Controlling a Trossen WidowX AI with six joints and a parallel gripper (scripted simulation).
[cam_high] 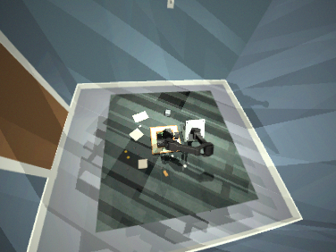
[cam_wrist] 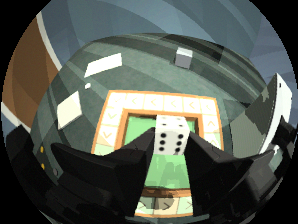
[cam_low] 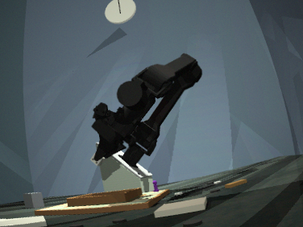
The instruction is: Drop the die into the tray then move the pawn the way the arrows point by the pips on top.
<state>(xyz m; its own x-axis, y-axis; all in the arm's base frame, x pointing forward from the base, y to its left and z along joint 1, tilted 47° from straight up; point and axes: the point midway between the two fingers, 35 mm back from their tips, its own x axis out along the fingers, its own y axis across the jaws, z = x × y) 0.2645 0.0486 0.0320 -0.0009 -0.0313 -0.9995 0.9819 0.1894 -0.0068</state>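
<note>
Now: gripper tip right at the white die. Round my gripper tip: green dice tray (120 mm below); then purple pawn (130 mm behind, 100 mm to the left, 100 mm below).
</note>
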